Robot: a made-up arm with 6 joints. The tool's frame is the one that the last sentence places. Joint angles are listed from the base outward.
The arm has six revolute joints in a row. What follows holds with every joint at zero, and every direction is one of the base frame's. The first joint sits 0.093 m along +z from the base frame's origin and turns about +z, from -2.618 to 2.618 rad. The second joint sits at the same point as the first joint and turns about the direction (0.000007, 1, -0.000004), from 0 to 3.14 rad. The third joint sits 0.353 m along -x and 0.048 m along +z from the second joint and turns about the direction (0.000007, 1, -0.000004), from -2.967 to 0 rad. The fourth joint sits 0.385 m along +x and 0.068 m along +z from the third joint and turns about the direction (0.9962, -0.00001, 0.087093), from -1.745 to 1.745 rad. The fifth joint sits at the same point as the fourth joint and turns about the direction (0.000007, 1, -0.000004), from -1.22 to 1.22 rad. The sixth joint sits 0.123 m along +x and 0.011 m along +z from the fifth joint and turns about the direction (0.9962, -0.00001, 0.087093), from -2.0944 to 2.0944 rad. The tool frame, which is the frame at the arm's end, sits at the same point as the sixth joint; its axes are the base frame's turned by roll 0, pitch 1.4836 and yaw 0 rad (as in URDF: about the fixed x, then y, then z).
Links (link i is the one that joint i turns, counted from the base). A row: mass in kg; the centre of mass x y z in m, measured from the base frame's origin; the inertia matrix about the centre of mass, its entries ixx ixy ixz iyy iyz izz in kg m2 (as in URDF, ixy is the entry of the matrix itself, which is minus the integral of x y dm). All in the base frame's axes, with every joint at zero. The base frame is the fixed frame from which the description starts. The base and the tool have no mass.
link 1: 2.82; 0.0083 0.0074 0.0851; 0.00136 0 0 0.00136 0 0.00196
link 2: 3.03; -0.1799 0.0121 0.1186; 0.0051 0 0.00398 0.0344 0 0.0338
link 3: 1.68; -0.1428 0.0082 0.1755; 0.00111 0 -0.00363 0.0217 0 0.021
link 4: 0.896; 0.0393 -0.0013 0.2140; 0.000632 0 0.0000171 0.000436 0 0.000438
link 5: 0.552; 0.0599 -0.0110 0.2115; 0.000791 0 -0.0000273 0.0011 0 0.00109
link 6: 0.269; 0.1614 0.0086 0.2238; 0.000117 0 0.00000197 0.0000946 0 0.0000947
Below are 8 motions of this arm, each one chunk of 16 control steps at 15 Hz.
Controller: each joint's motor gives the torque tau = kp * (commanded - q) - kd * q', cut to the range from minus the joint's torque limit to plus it. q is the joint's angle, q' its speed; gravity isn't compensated. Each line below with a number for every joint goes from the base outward.
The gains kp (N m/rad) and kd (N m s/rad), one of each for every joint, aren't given. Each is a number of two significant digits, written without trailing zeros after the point. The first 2 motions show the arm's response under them.
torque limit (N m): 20 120 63 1.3 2.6 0.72
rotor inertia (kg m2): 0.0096 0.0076 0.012 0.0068 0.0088 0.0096
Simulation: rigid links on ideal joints. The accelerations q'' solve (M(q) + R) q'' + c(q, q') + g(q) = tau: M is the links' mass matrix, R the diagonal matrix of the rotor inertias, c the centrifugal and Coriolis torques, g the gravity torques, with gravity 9.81 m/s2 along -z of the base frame. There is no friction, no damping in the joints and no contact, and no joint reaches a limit. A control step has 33 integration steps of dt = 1/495 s. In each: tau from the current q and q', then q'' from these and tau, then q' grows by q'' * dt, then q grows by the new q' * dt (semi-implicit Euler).
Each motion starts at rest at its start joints. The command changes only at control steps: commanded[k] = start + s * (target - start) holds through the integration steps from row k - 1 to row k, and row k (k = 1, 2, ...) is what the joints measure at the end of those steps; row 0 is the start. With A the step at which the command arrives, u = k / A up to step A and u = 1 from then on. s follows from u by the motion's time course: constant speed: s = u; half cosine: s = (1 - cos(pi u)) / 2; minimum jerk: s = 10 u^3 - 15 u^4 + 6 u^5; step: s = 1 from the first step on.
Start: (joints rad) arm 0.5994 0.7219 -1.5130 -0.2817 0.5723 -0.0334
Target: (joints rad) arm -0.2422 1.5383 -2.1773 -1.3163 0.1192 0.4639
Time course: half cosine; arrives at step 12
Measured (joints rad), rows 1 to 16:
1: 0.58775 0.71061 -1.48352 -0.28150 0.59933 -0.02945
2: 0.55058 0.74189 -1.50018 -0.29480 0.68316 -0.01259
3: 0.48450 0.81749 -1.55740 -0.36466 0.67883 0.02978
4: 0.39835 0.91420 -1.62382 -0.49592 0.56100 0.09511
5: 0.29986 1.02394 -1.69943 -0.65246 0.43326 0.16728
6: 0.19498 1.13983 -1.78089 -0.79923 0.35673 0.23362
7: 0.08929 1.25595 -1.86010 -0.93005 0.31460 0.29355
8: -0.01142 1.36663 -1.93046 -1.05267 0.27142 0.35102
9: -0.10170 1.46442 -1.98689 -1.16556 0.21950 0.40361
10: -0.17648 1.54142 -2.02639 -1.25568 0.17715 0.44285
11: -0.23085 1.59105 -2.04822 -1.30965 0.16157 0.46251
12: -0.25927 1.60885 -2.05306 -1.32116 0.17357 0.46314
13: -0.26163 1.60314 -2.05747 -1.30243 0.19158 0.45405
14: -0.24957 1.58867 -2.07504 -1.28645 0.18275 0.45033
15: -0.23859 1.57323 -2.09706 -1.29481 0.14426 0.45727
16: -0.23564 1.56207 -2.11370 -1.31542 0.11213 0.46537
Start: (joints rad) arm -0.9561 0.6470 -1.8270 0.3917 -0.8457 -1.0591
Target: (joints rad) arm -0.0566 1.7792 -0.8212 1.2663 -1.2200 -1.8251
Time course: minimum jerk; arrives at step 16
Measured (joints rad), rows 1 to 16:
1: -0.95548 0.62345 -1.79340 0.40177 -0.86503 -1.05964
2: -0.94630 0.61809 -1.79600 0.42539 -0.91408 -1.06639
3: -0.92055 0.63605 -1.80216 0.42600 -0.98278 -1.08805
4: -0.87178 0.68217 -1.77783 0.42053 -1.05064 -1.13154
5: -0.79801 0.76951 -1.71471 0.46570 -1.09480 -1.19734
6: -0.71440 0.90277 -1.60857 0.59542 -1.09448 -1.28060
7: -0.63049 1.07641 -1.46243 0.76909 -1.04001 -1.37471
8: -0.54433 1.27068 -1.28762 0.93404 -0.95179 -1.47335
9: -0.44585 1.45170 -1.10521 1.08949 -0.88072 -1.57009
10: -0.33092 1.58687 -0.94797 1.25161 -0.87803 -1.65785
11: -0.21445 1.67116 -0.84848 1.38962 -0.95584 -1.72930
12: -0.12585 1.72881 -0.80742 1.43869 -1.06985 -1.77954
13: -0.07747 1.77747 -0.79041 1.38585 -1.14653 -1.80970
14: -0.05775 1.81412 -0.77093 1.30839 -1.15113 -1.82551
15: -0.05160 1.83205 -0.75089 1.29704 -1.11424 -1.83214
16: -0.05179 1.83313 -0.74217 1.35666 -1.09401 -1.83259
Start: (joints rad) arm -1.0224 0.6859 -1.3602 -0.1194 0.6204 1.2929
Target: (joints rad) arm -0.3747 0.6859 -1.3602 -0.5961 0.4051 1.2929
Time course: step
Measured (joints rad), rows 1 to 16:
1: -0.64447 0.66078 -1.30555 -0.48146 0.54301 1.30121
2: -0.33103 0.64772 -1.27087 -0.74477 0.45712 1.29329
3: -0.35087 0.66870 -1.28696 -0.63603 0.40778 1.27737
4: -0.37846 0.67686 -1.28789 -0.50178 0.45116 1.28233
5: -0.37593 0.67384 -1.27791 -0.49023 0.52363 1.29665
6: -0.37431 0.67227 -1.27499 -0.54398 0.54803 1.29905
7: -0.37521 0.67225 -1.27890 -0.58077 0.51609 1.29055
8: -0.37501 0.67102 -1.28409 -0.57584 0.47599 1.28498
9: -0.37443 0.66903 -1.28772 -0.55580 0.46739 1.28808
10: -0.37441 0.66801 -1.28872 -0.54907 0.48518 1.29344
11: -0.37471 0.66865 -1.28710 -0.55578 0.50180 1.29396
12: -0.37488 0.67026 -1.28433 -0.56129 0.50310 1.29053
13: -0.37479 0.67160 -1.28223 -0.55894 0.49589 1.28843
14: -0.37464 0.67189 -1.28168 -0.55395 0.49183 1.28964
15: -0.37461 0.67127 -1.28249 -0.55286 0.49355 1.29163
16: -0.37468 0.67040 -1.28383 -0.55578 0.49603 1.29183

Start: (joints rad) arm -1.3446 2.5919 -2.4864 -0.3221 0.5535 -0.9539
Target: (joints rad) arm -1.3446 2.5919 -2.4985 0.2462 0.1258 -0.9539
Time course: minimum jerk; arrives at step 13
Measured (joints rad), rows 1 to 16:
1: -1.34459 2.61803 -2.47618 -0.32298 0.54698 -0.95370
2: -1.34466 2.66349 -2.42391 -0.30362 0.55142 -0.95409
3: -1.34492 2.70923 -2.36459 -0.24377 0.59023 -0.95678
4: -1.34546 2.73726 -2.32369 -0.16194 0.61982 -0.96073
5: -1.34588 2.74017 -2.31559 -0.08842 0.58930 -0.96286
6: -1.34575 2.72219 -2.33854 -0.03172 0.49478 -0.96141
7: -1.34518 2.69439 -2.37698 0.02431 0.37592 -0.95788
8: -1.34438 2.66916 -2.41255 0.09396 0.27567 -0.95514
9: -1.34360 2.65581 -2.43278 0.16844 0.21283 -0.95456
10: -1.34310 2.65743 -2.43354 0.22658 0.18628 -0.95564
11: -1.34305 2.67062 -2.41849 0.25711 0.18903 -0.95751
12: -1.34342 2.68804 -2.39637 0.26417 0.21165 -0.95962
13: -1.34401 2.70207 -2.37702 0.25893 0.23947 -0.96148
14: -1.34458 2.70795 -2.36758 0.25281 0.25484 -0.96242
15: -1.34499 2.70503 -2.37005 0.25191 0.24874 -0.96197
16: -1.34517 2.69611 -2.38124 0.25475 0.22761 -0.96035

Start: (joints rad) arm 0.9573 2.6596 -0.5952 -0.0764 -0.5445 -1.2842
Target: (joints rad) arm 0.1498 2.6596 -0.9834 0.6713 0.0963 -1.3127
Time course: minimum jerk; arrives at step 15
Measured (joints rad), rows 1 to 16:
1: 0.95645 2.69933 -0.62110 -0.07710 -0.54594 -1.28425
2: 0.94860 2.72057 -0.63909 -0.07708 -0.52060 -1.28527
3: 0.92494 2.70977 -0.64431 -0.06029 -0.48176 -1.28690
4: 0.87910 2.70542 -0.66413 -0.01391 -0.44782 -1.28837
5: 0.81049 2.70925 -0.69986 0.05936 -0.40372 -1.29012
6: 0.72336 2.71111 -0.74290 0.14913 -0.33738 -1.29299
7: 0.62416 2.71094 -0.78923 0.24632 -0.25798 -1.29684
8: 0.51981 2.71148 -0.83639 0.34497 -0.17963 -1.30067
9: 0.41701 2.71272 -0.88092 0.44007 -0.10856 -1.30380
10: 0.32239 2.71385 -0.91966 0.52554 -0.04620 -1.30636
11: 0.24229 2.71475 -0.95039 0.59457 0.00457 -1.30862
12: 0.18209 2.71560 -0.97178 0.64245 0.03987 -1.31045
13: 0.14502 2.71648 -0.98366 0.66856 0.05917 -1.31151
14: 0.13081 2.71734 -0.98740 0.67647 0.06685 -1.31180
15: 0.13447 2.71816 -0.98597 0.67332 0.07031 -1.31176
16: 0.14607 2.71895 -0.98342 0.66859 0.07669 -1.31187

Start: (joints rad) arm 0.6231 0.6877 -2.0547 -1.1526 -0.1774 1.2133
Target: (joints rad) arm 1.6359 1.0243 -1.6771 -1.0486 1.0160 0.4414
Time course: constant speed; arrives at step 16
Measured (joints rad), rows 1 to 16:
1: 0.65779 0.67107 -2.02597 -1.16269 -0.16196 1.18014
2: 0.73088 0.67239 -2.02373 -1.16350 -0.08741 1.10579
3: 0.81119 0.68686 -2.01537 -1.13215 0.03615 1.03890
4: 0.88147 0.71222 -1.98748 -1.10636 0.16266 1.00121
5: 0.94245 0.74775 -1.94435 -1.10718 0.25956 0.96888
6: 1.00192 0.78757 -1.89376 -1.11091 0.33470 0.91809
7: 1.06285 0.82444 -1.84476 -1.09367 0.41325 0.85538
8: 1.12421 0.85394 -1.80450 -1.06065 0.50297 0.80023
9: 1.18614 0.87578 -1.77562 -1.03278 0.59218 0.75735
10: 1.24866 0.89280 -1.75574 -1.02253 0.66912 0.71587
11: 1.31150 0.90895 -1.73934 -1.02607 0.73570 0.66745
12: 1.37444 0.92749 -1.72069 -1.03037 0.80324 0.61513
13: 1.43740 0.95009 -1.69632 -1.02427 0.87884 0.56534
14: 1.50041 0.97649 -1.66595 -1.00490 0.95926 0.51877
15: 1.56361 1.00491 -1.63194 -0.97698 1.03682 0.47165
16: 1.62709 1.03294 -1.59784 -0.94852 1.10818 0.42214

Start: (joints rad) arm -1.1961 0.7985 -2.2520 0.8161 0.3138 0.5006
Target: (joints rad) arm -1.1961 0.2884 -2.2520 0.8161 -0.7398 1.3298
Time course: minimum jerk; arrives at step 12
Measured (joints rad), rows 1 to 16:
1: -1.19609 0.77741 -2.23004 0.81410 0.33521 0.50323
2: -1.19661 0.75377 -2.23499 0.80868 0.35888 0.52253
3: -1.19835 0.71684 -2.23879 0.80873 0.29470 0.57959
4: -1.19924 0.66265 -2.23886 0.81367 0.14071 0.68286
5: -1.19844 0.59026 -2.24279 0.82056 -0.05469 0.81713
6: -1.19668 0.50178 -2.25751 0.82408 -0.25384 0.95696
7: -1.19496 0.40427 -2.28546 0.81197 -0.44719 1.08476
8: -1.19363 0.30872 -2.32276 0.77323 -0.63080 1.19284
9: -1.19267 0.22760 -2.36122 0.71305 -0.78748 1.27476
10: -1.19240 0.17195 -2.39149 0.65533 -0.89271 1.32291
11: -1.19323 0.14798 -2.40546 0.62712 -0.93178 1.33585
12: -1.19511 0.15361 -2.39761 0.63947 -0.91171 1.32585
13: -1.19741 0.17768 -2.36770 0.68474 -0.86089 1.31619
14: -1.19923 0.20699 -2.32760 0.74591 -0.81170 1.32077
15: -1.19973 0.22992 -2.29283 0.80203 -0.78351 1.33192
16: -1.19857 0.23959 -2.27498 0.83342 -0.77974 1.33596

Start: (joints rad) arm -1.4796 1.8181 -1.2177 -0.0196 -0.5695 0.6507
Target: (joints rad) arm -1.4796 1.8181 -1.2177 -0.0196 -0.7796 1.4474
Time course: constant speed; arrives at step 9
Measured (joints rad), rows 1 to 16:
1: -1.47930 1.84027 -1.19210 -0.01933 -0.58872 0.70970
2: -1.47883 1.87899 -1.13848 -0.01275 -0.56257 0.84255
3: -1.47889 1.90193 -1.09306 0.00226 -0.47398 0.96917
4: -1.47965 1.90106 -1.08015 0.01658 -0.42774 1.04543
5: -1.48051 1.88812 -1.09980 0.01700 -0.49581 1.10416
6: -1.48089 1.87446 -1.13081 0.00337 -0.62620 1.18864
7: -1.48052 1.86498 -1.15024 -0.01119 -0.71772 1.29593
8: -1.47948 1.86371 -1.15106 -0.01555 -0.73034 1.39586
9: -1.47850 1.87081 -1.13921 -0.00915 -0.69905 1.47753
10: -1.47836 1.87975 -1.12434 0.00226 -0.66208 1.49745
11: -1.47914 1.88413 -1.11516 0.01051 -0.64041 1.45265
12: -1.48014 1.88287 -1.11560 0.01027 -0.64503 1.41885
13: -1.48064 1.87862 -1.12303 0.00391 -0.66815 1.43303
14: -1.48042 1.87454 -1.13102 -0.00201 -0.69070 1.46183
15: -1.47978 1.87277 -1.13465 -0.00383 -0.69832 1.46528
16: -1.47918 1.87379 -1.13314 -0.00260 -0.69050 1.44751

